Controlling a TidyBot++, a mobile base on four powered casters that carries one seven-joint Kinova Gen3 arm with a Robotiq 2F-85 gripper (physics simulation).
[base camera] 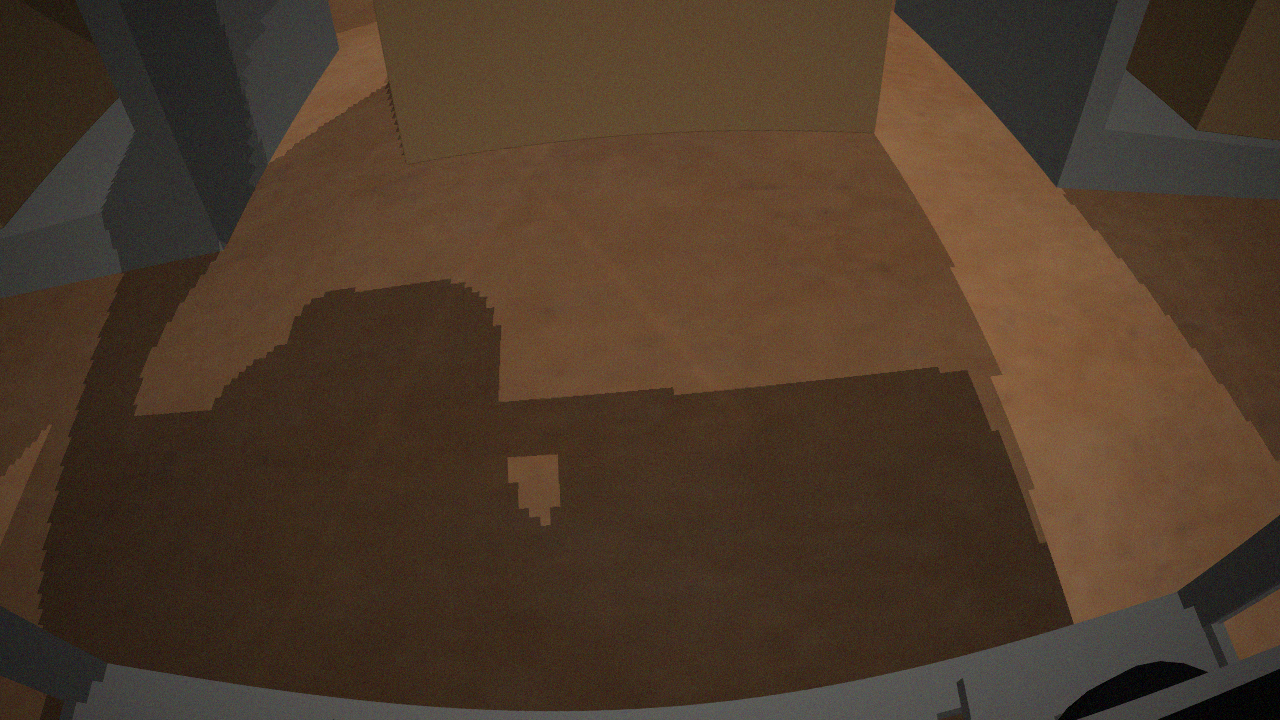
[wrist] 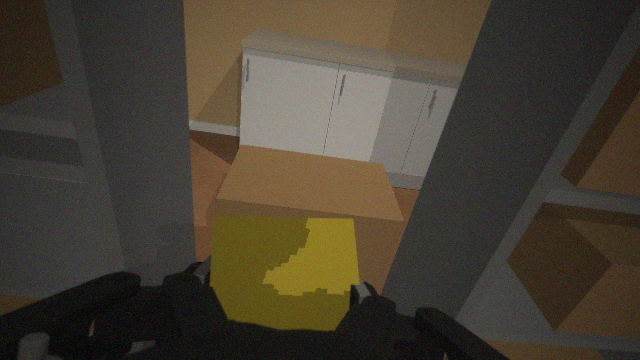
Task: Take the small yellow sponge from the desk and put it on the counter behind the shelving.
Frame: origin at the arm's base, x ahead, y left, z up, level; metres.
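Seen in the pictures: gripper, fingertip midpoint: [wrist: 282, 281].
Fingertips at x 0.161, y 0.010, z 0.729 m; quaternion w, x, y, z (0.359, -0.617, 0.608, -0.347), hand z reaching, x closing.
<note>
A point is followed by its place in that frame.
The yellow sponge [wrist: 285, 272] @[z 0.756, x 0.143, y 0.010 m] is between the fingers of my gripper [wrist: 282, 281] @[z 0.729, x 0.161, y 0.011 m] at the lower middle of the wrist view. The gripper is shut on it, with one fingertip at each side. The counter [wrist: 350, 55] @[z 0.513, x 2.220, y -0.196 m], with a pale top and white doors with handles, stands against the wall at the back of the wrist view, seen through the gap between two grey shelving units [wrist: 145, 125] @[z 0.525, x 0.738, y 0.376 m] [wrist: 500, 125] @[z 0.648, x 0.774, y -0.439 m]. The right end of the counter is hidden behind the right unit. The gripper does not show in the base camera view.
A brown box [wrist: 310, 182] @[z 0.413, x 0.779, y -0.021 m] [base camera: 635, 71] @[z -0.326, x 0.658, y -0.024 m] stands on the floor in the gap, between me and the counter. Grey shelving uprights [base camera: 183, 116] @[z -0.260, x 0.590, y 0.371 m] [base camera: 1002, 80] @[z -0.350, x 0.736, y -0.440 m] rise on both sides in the base camera view. More brown boxes [wrist: 555, 270] [base camera: 44, 98] sit on the shelves.
</note>
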